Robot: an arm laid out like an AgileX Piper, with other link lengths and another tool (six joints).
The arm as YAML. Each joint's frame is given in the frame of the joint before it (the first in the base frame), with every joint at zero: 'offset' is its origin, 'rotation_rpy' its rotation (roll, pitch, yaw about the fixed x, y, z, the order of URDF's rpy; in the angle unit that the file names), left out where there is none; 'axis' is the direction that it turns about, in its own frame. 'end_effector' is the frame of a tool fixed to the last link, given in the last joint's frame.
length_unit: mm
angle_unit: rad
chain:
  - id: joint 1
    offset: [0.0, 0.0, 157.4]
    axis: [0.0, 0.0, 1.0]
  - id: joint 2
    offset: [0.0, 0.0, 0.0]
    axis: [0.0, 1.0, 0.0]
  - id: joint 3
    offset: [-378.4, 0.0, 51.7]
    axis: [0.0, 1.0, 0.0]
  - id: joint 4
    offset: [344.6, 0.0, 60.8]
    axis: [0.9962, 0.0, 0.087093]
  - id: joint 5
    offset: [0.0, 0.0, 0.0]
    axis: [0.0, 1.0, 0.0]
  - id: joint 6
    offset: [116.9, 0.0, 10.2]
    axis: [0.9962, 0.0, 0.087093]
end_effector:
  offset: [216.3, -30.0, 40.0]
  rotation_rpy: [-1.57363, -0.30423, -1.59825]
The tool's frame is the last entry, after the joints.
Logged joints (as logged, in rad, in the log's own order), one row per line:
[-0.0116 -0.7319 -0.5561 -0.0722 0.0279 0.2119]
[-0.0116 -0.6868 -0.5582 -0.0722 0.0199 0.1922]
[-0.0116 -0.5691 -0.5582 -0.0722 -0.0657 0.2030]
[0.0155 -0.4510 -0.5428 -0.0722 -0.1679 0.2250]
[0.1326 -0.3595 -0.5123 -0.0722 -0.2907 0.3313]
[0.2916 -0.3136 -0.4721 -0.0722 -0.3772 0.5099]
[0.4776 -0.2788 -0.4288 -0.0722 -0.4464 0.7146]
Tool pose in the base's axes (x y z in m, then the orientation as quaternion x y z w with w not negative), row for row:
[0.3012 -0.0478 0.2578 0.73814 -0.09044 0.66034 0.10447]
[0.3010 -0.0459 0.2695 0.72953 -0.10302 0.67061 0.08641]
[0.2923 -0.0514 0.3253 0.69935 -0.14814 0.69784 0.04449]
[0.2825 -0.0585 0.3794 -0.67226 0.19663 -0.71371 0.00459]
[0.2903 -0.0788 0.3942 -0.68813 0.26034 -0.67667 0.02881]
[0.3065 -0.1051 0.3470 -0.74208 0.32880 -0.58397 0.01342]
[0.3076 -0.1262 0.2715 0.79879 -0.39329 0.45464 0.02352]
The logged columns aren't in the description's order. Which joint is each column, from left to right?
Columns, left to right: joint 2, joint 6, joint 4, joint 1, joint 3, joint 5.
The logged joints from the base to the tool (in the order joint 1, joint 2, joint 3, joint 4, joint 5, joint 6), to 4 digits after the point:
[-0.0722 -0.0116 0.0279 -0.5561 0.2119 -0.7319]
[-0.0722 -0.0116 0.0199 -0.5582 0.1922 -0.6868]
[-0.0722 -0.0116 -0.0657 -0.5582 0.2030 -0.5691]
[-0.0722 0.0155 -0.1679 -0.5428 0.2250 -0.4510]
[-0.0722 0.1326 -0.2907 -0.5123 0.3313 -0.3595]
[-0.0722 0.2916 -0.3772 -0.4721 0.5099 -0.3136]
[-0.0722 0.4776 -0.4464 -0.4288 0.7146 -0.2788]

